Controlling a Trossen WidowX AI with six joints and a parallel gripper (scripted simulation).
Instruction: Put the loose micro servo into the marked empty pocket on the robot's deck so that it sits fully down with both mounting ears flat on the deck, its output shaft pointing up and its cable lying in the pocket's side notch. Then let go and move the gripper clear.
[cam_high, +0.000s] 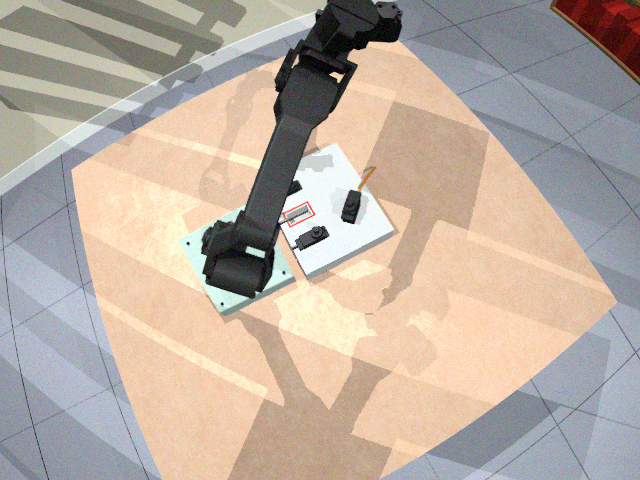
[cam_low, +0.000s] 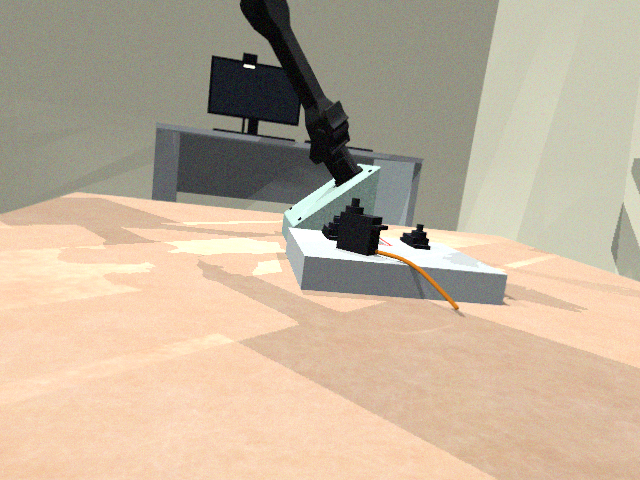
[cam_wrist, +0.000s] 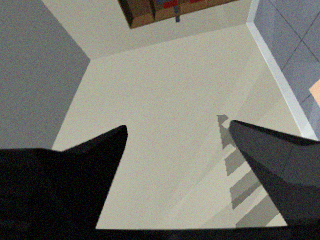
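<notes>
Right now my gripper tip is 600 mm above the grey deck, 100 mm past it and 60 mm to the left of it.
</notes>
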